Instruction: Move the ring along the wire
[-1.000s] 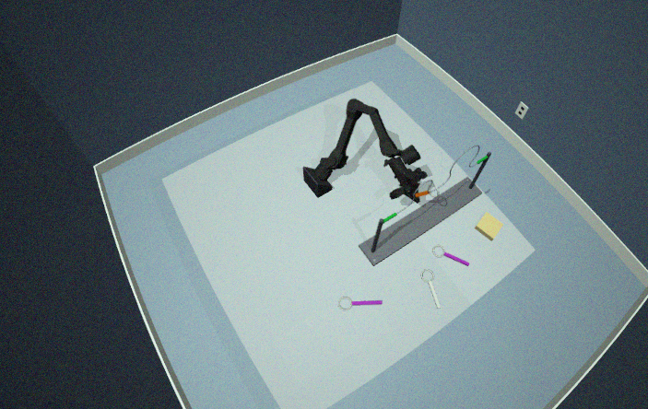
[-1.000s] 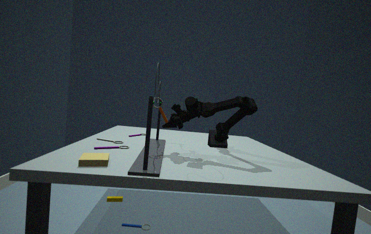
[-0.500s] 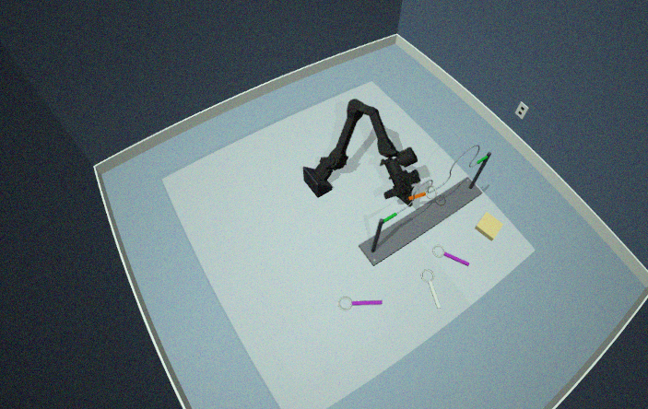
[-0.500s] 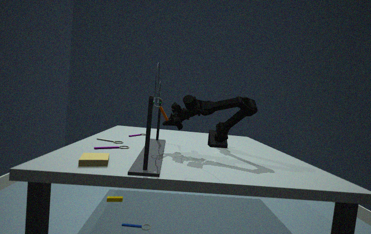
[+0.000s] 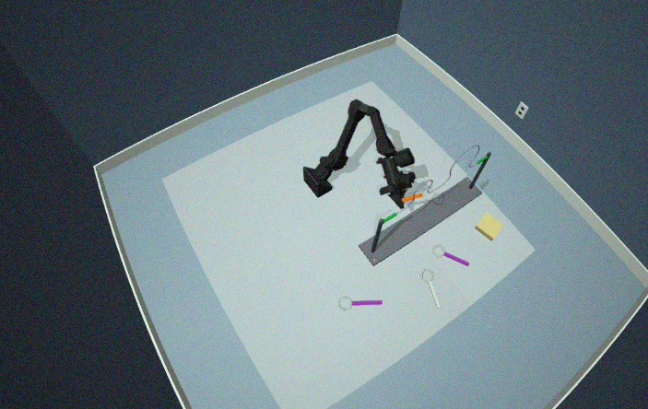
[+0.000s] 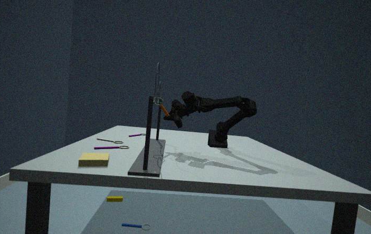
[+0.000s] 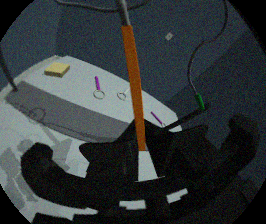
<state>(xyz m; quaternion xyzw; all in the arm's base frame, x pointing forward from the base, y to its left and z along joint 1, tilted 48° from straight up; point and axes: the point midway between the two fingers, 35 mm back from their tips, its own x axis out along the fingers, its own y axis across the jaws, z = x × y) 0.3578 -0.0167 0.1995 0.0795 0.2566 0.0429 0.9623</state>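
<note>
My gripper tip is now 7 cm below the orange-handled ring, 6 cm to the right of it and 2 cm short of it. From my gripper tip the other things lie so: yellow block: 66 cm below, 32 cm to the right, 30 cm ahead; then blue-handled ring: 67 cm below, 9 cm ahead, 1 cm to the right; then white-handled ring: 29 cm ahead, 17 cm below, 6 cm to the right.
</note>
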